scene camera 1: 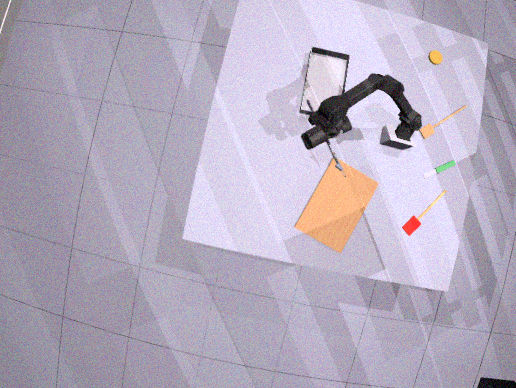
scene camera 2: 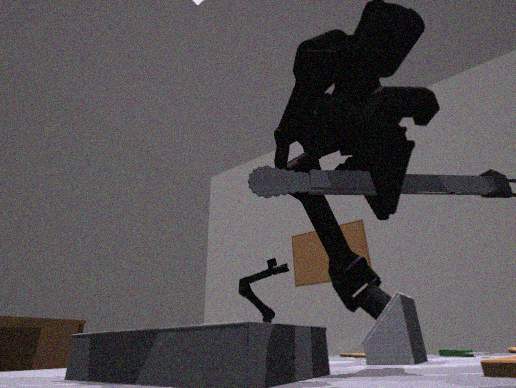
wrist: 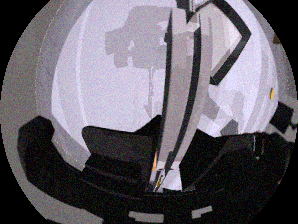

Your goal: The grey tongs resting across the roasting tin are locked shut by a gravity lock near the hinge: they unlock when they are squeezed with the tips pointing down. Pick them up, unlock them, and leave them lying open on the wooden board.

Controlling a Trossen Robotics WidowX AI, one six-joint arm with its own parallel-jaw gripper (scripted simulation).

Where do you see a wooden board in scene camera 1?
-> At 338, 202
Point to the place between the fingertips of my gripper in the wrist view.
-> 166, 118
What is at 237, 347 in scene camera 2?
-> A roasting tin.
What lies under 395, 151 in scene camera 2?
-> My gripper.
